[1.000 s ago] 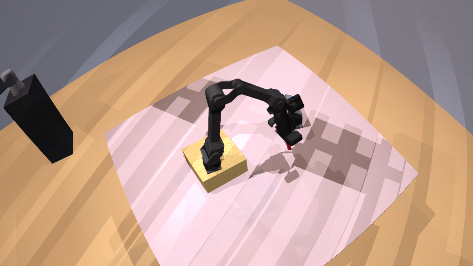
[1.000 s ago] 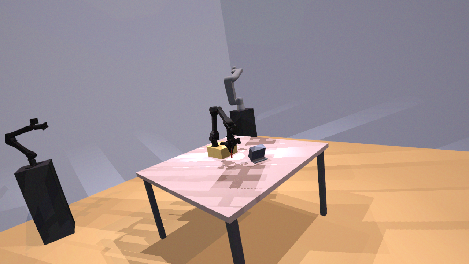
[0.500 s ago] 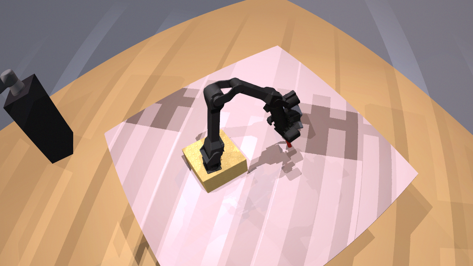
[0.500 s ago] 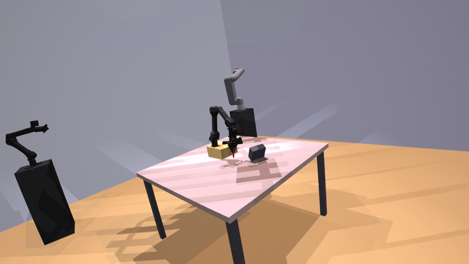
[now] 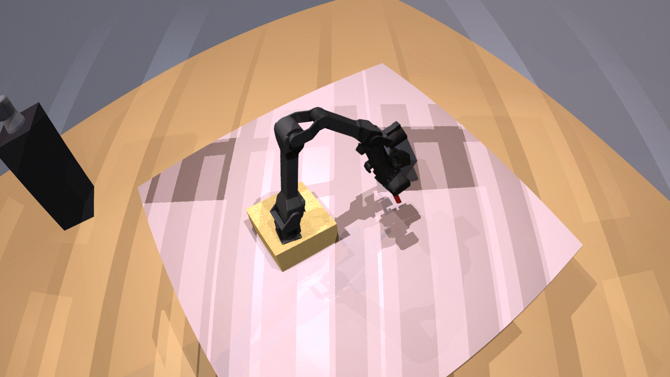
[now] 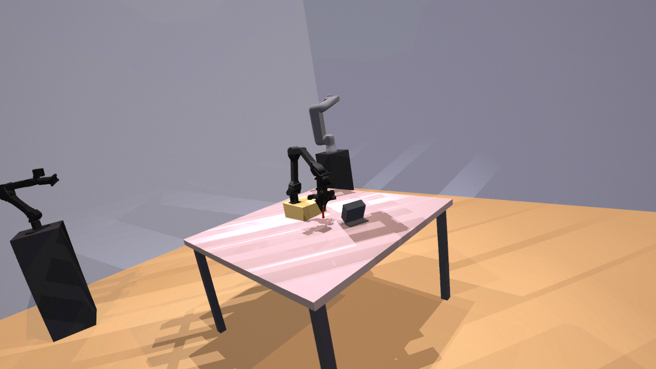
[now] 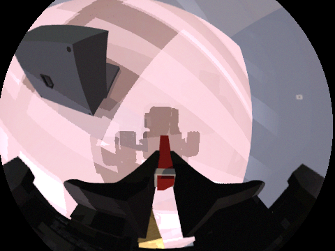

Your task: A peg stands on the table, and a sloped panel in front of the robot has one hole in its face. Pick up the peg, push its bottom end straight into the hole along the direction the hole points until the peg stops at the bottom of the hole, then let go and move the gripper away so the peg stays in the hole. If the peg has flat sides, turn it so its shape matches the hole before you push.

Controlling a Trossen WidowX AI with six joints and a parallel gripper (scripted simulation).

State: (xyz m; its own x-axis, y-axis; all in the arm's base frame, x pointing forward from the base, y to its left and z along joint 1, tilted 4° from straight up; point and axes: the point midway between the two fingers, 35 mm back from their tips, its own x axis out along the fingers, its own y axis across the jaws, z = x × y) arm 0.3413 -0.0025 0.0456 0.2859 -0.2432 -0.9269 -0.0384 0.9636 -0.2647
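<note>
The grey sloped panel lies 10 cm ahead of my gripper tip, 16 cm to the left of it and 3 cm below it. From my gripper tip the other things lie so: red peg (1 cm to the left, 1 cm above).
</note>
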